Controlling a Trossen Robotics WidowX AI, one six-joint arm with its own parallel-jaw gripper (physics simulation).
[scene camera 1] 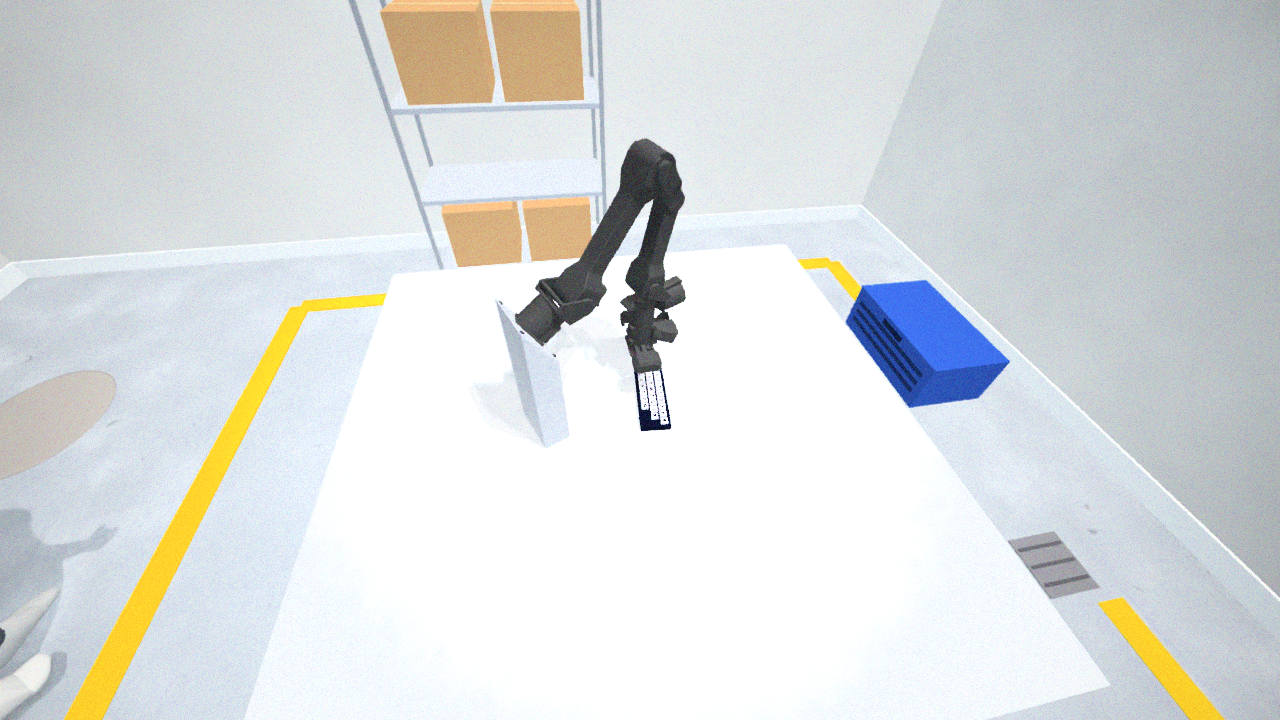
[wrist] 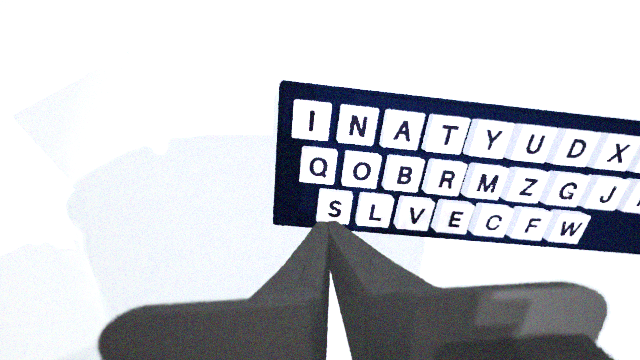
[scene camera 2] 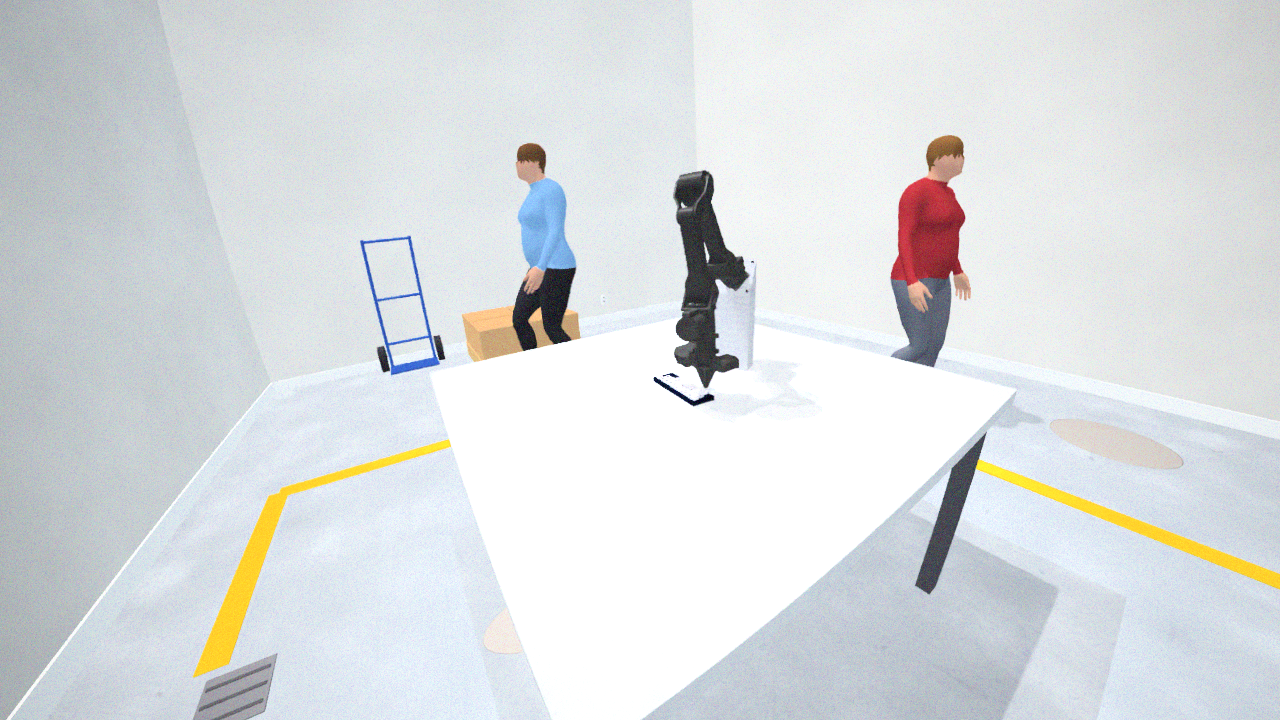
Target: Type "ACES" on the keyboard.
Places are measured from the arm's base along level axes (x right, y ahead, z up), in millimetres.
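Pixels of known places: gripper, fingertip midpoint: [wrist: 326, 230] [scene camera 2: 705, 387]; arm's base, link origin: [scene camera 1: 528, 330] [scene camera 2: 735, 277].
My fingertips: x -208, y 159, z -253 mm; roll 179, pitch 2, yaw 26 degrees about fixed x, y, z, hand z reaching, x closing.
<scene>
Ahead of a thing's pixels: the offset from my fingertips to its middle. Level surfaces: height alone.
The dark blue keyboard @(dx +66, dy +49, dz -21 mm) [scene camera 1: 656, 424] [scene camera 2: 682, 388] [wrist: 295, 200] with white letter keys lies flat on the table. In the wrist view its right end is cut off. The A key @(dx +12, dy +51, dz -14 mm) [wrist: 402, 131] is in the top row; the S key @(dx +2, dy +6, dz -14 mm) [wrist: 334, 207], E key @(dx +58, dy +25, dz -14 mm) [wrist: 455, 219] and C key @(dx +77, dy +32, dz -14 mm) [wrist: 493, 223] are in the bottom row. My gripper [scene camera 2: 707, 385] [wrist: 326, 230] is shut and empty, pointing down. In the wrist view its tips overlap the lower edge of the S key; whether they touch it I cannot tell. In scene camera 1 the gripper covers one end of the keyboard.
A white upright panel [scene camera 1: 537, 385] [scene camera 2: 735, 331] stands on the table @(dz -30 mm) [scene camera 1: 626, 555] [scene camera 2: 608, 501] at the arm's base, beside the keyboard. Off the table are a blue cabinet [scene camera 1: 930, 331], a blue hand truck [scene camera 2: 398, 297] and two people [scene camera 2: 546, 223] [scene camera 2: 930, 232].
</scene>
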